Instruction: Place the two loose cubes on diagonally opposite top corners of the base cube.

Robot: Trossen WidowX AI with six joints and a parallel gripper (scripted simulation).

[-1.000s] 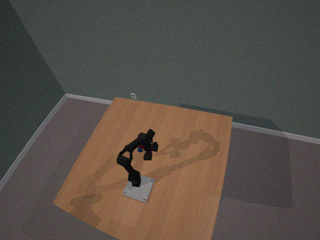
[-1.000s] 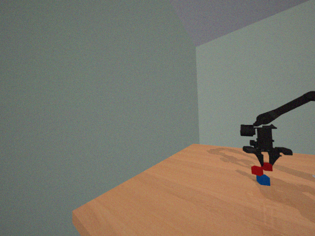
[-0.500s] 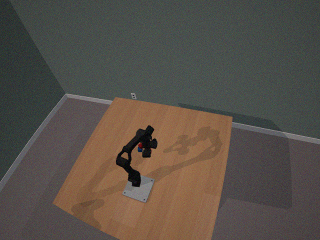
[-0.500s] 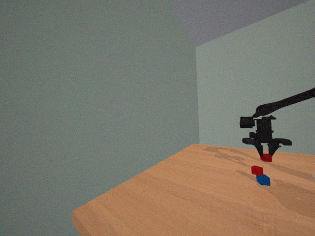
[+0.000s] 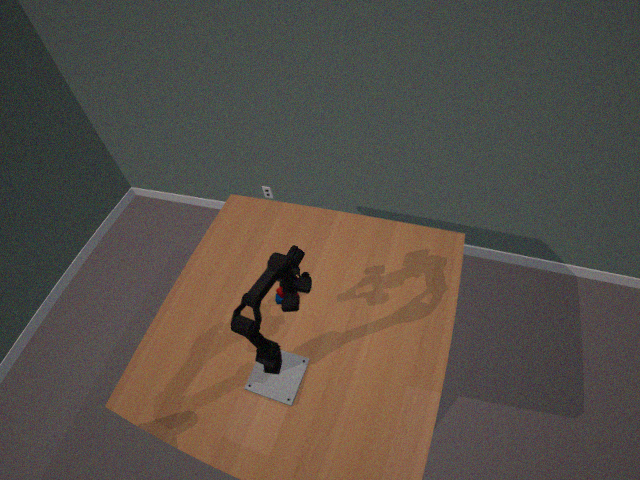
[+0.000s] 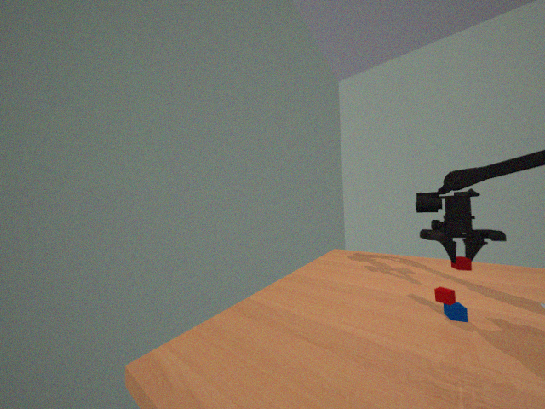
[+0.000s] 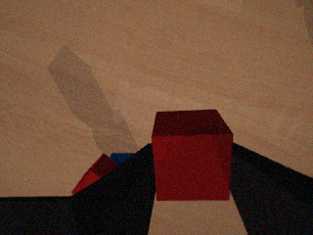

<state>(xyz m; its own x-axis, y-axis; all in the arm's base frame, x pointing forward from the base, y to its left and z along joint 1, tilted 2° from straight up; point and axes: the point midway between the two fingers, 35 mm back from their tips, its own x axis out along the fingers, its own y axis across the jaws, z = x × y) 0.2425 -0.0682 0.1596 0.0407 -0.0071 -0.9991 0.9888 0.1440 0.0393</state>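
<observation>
Right now my gripper tip is 8 cm to the right of the red cube, 7 cm short of it and 7 cm above it. From my gripper tip the other things lie so: blue base cube: 11 cm below, 10 cm to the left, 5 cm ahead.
</observation>
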